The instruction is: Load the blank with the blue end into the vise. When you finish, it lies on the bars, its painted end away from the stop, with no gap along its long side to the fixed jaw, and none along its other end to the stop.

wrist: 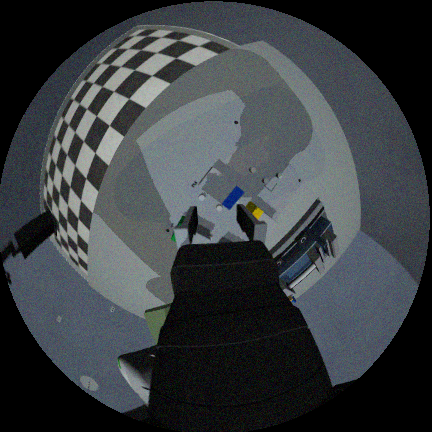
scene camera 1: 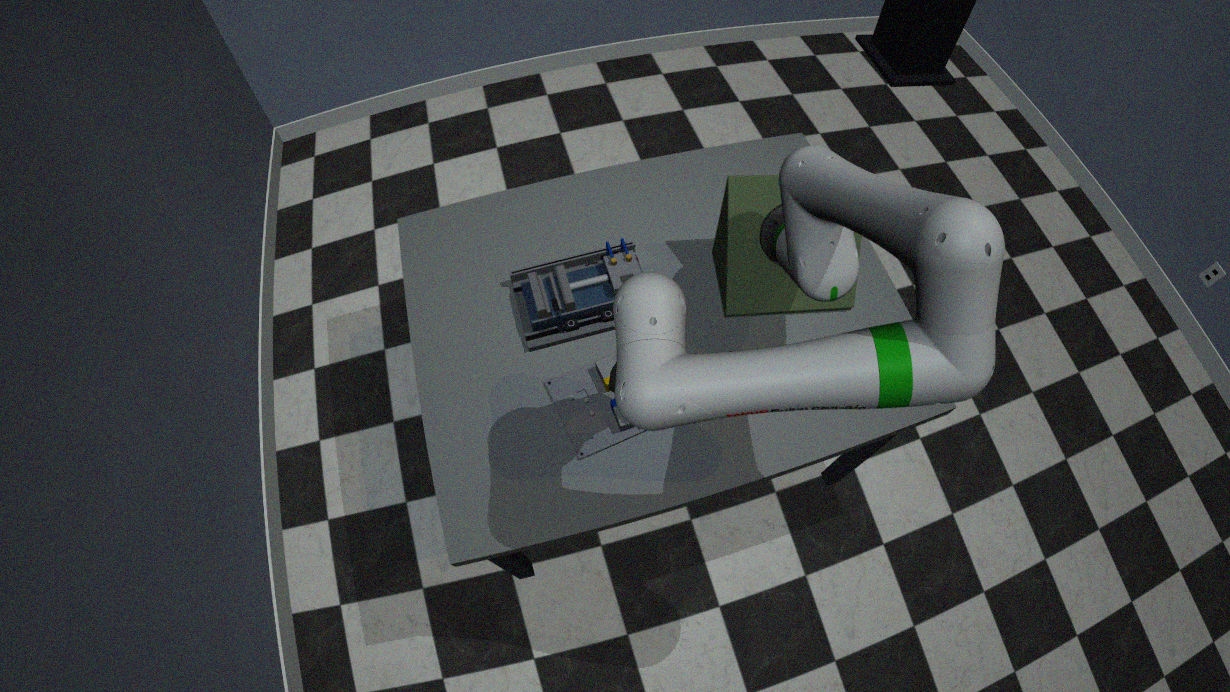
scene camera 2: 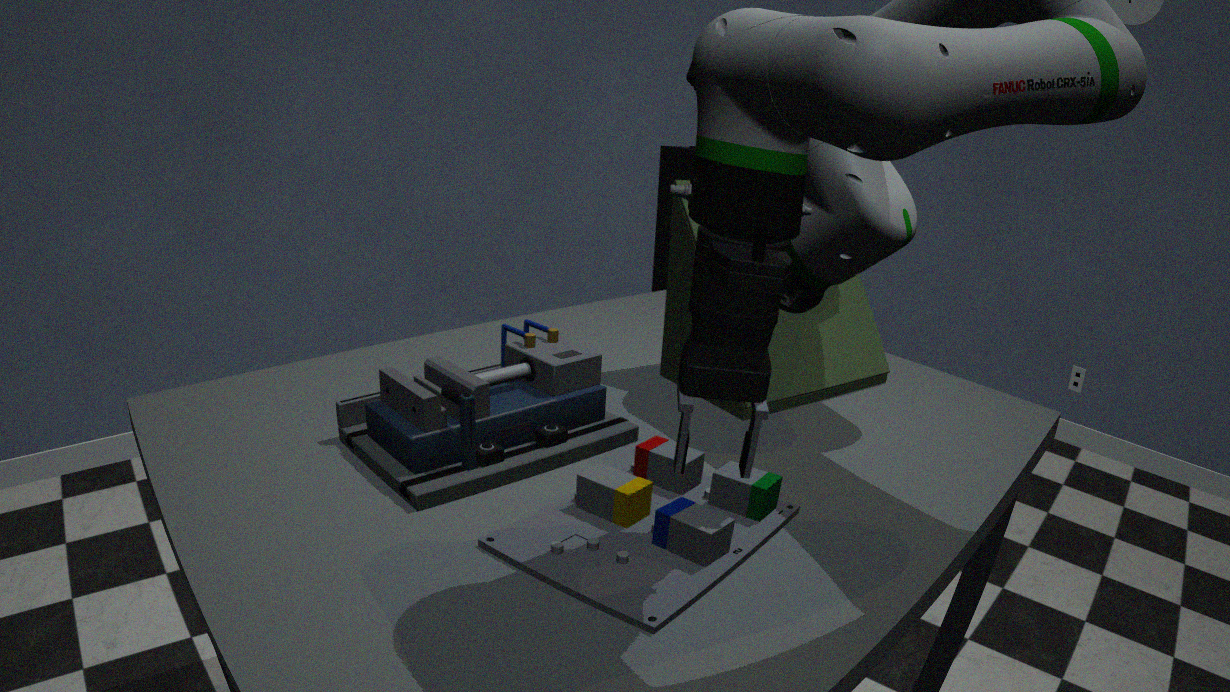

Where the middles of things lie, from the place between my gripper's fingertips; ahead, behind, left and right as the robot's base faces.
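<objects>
Blue-ended blank (scene camera 2: 683, 527): from my hand, 20 mm ahead of it, 10 mm to the left of it, 50 mm below it. Green-ended blank (scene camera 2: 756, 497): from my hand, 70 mm behind it, 10 mm to the right of it, 50 mm below it. Yellow-ended blank (scene camera 2: 624, 499): from my hand, 40 mm ahead of it, 80 mm to the right of it, 50 mm below it. Grey plate (wrist: 238, 147): from my hand, 30 mm ahead of it, 40 mm to the right of it, 70 mm below it.
</objects>
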